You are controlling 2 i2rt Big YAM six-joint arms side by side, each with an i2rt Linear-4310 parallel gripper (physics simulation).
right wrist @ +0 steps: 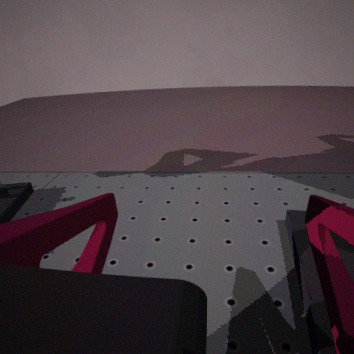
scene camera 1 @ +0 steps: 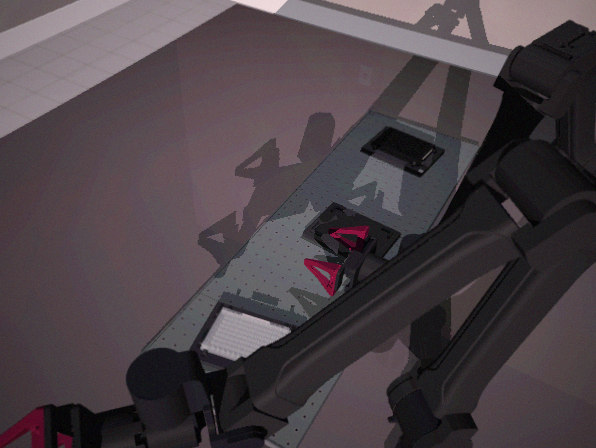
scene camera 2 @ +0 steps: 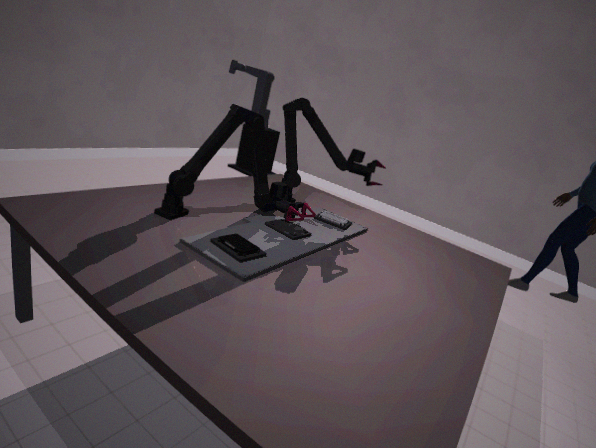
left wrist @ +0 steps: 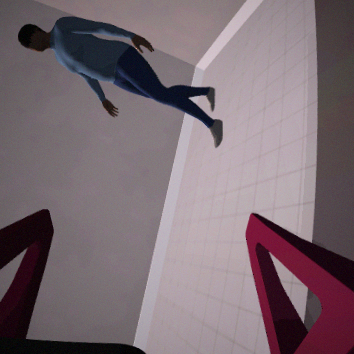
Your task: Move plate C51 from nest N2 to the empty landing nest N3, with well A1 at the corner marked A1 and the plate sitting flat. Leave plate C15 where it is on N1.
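Observation:
A white plate point(scene camera 1: 243, 334) point(scene camera 2: 333, 218) sits in a dark nest point(scene camera 1: 265, 309) at the lower left in scene camera 1. A black plate point(scene camera 1: 405, 146) point(scene camera 2: 237, 244) sits in the far nest point(scene camera 1: 421, 170). The middle nest point(scene camera 1: 334, 211) point(scene camera 2: 288, 229) holds no plate that I can see. Labels and the A1 mark are unreadable, so I cannot tell which plate is C51. My right gripper point(scene camera 1: 318, 245) point(scene camera 2: 301, 212) point(right wrist: 208, 205) is open and empty, low over the board, one finger over the middle nest. My left gripper point(scene camera 2: 383, 175) point(left wrist: 150, 222) is open and empty, raised away from the board.
The perforated board point(scene camera 1: 280, 250) point(scene camera 2: 245, 272) point(right wrist: 192, 220) carries the nests on the brown table point(scene camera 1: 125, 200) point(scene camera 2: 380, 325). The right arm's links cross the board's near side in scene camera 1. A person point(scene camera 2: 575, 230) point(left wrist: 100, 50) walks beyond the table.

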